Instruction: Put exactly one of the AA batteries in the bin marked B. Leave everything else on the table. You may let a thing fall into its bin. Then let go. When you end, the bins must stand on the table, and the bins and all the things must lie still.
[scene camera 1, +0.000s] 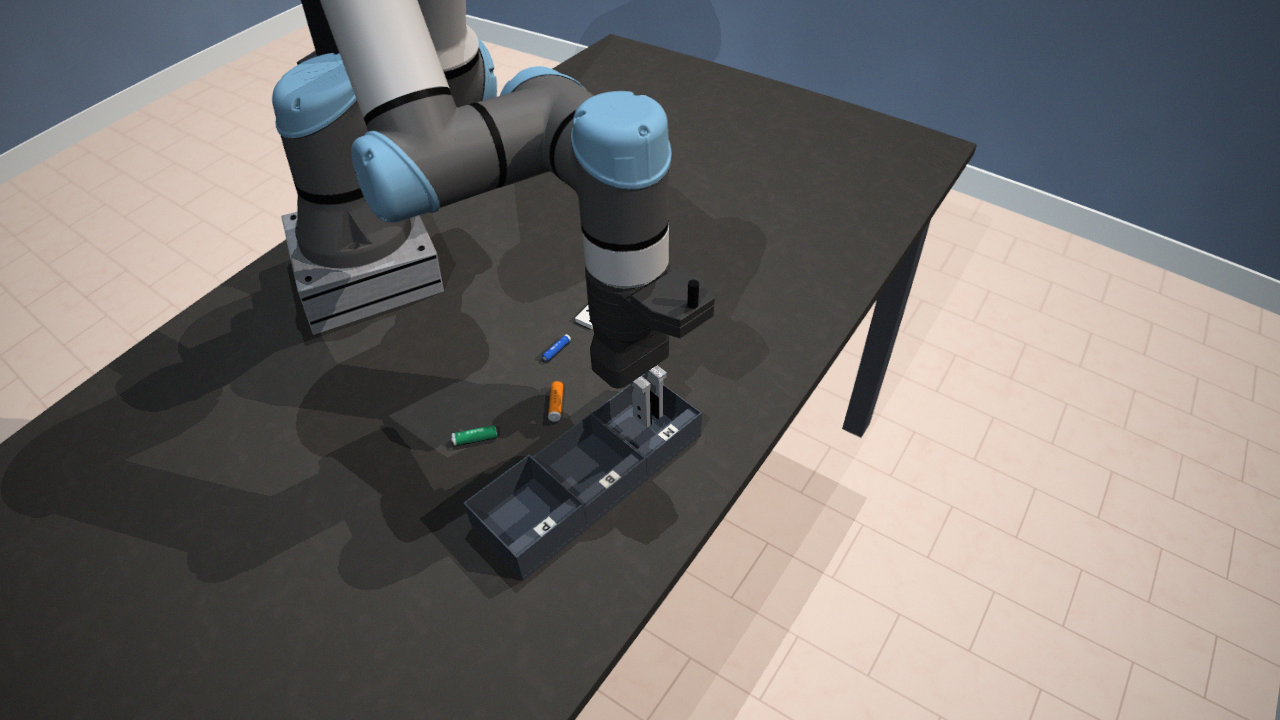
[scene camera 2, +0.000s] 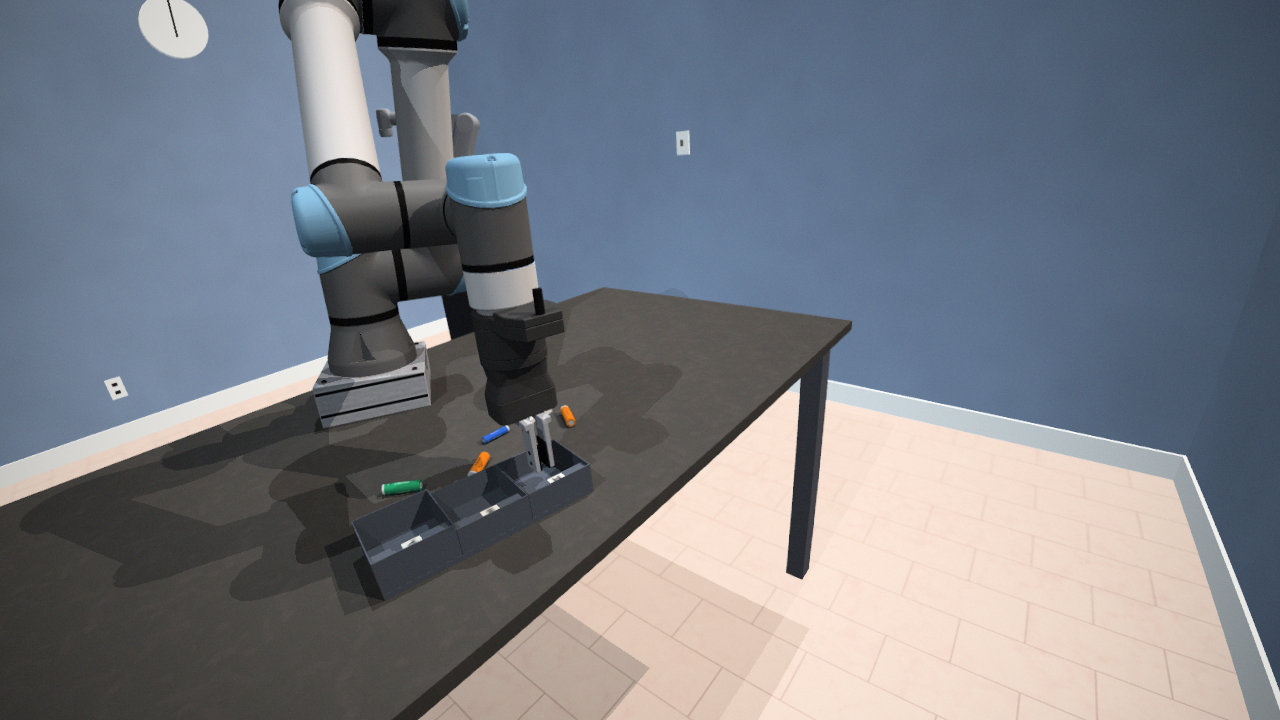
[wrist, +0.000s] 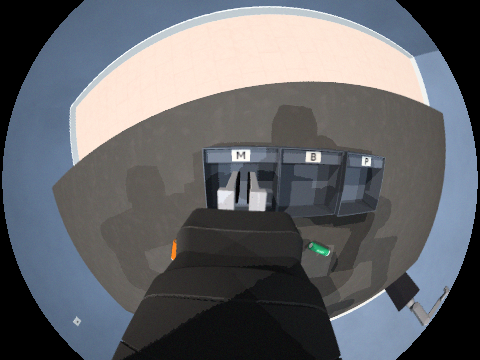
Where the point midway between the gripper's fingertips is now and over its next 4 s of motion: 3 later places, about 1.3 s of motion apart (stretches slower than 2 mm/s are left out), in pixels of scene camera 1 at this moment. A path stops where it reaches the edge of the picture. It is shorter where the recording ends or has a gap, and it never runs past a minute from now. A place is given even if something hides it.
My gripper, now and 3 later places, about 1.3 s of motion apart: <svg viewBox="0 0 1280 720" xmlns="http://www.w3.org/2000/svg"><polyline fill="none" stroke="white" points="648,415 648,420 646,321 476,384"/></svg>
